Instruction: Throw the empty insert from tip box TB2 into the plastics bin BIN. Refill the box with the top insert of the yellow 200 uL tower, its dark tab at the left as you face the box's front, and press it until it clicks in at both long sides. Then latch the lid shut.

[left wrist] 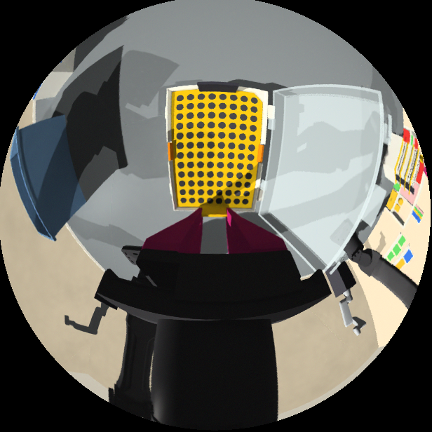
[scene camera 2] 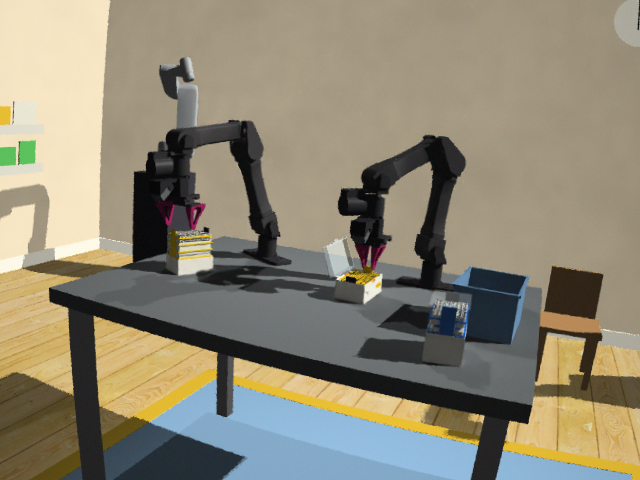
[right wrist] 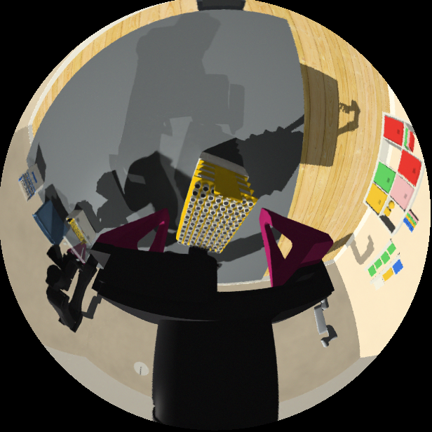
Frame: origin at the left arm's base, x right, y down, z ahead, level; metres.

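Seen in the pictures: left gripper, fingertip midpoint: [scene camera 2: 368, 269]; right gripper, fingertip midpoint: [scene camera 2: 180, 227]; left arm's base, origin of the base link: [scene camera 2: 429, 286]; right arm's base, origin of the base link: [scene camera 2: 266, 258].
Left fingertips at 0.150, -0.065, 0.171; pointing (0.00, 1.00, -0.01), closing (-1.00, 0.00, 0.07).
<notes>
Offsets run from my left fingertips to a thing's top centre, as dx, dy, dz. "spot": to the spot under its first point. Level surfaces: height alone.
Tip box TB2 [scene camera 2: 349, 292] [left wrist: 169, 120] is a low white box with its clear lid @[spot: +0.076, -0.028, +0.045] [scene camera 2: 338, 258] [left wrist: 325, 150] standing open. The yellow empty insert [left wrist: 215, 145] sits in it, its holes without tips, with orange clips at both long sides. My left gripper [scene camera 2: 368, 268] [left wrist: 213, 212] is shut on the insert's yellow end tab. My right gripper [scene camera 2: 180, 227] [right wrist: 214, 212] is open and empty above the yellow 200 uL tower @[+0.519, -0.041, +0.126] [scene camera 2: 190, 253] [right wrist: 215, 215], a stack of tip-filled inserts on a white base. A dark tab @[+0.494, -0.061, +0.076] [scene camera 2: 206, 229] shows on its top insert.
The blue plastics bin @[-0.358, -0.055, +0.109] [scene camera 2: 491, 310] [left wrist: 47, 170] [right wrist: 49, 222] stands at the right end of the table @[dy +0.065] [scene camera 2: 289, 330]. A blue tip tower @[-0.294, -0.059, +0.351] [scene camera 2: 445, 348] [right wrist: 29, 181] on a white base stands in front of it. The open lid rises at TB2's left side in the scene view.
</notes>
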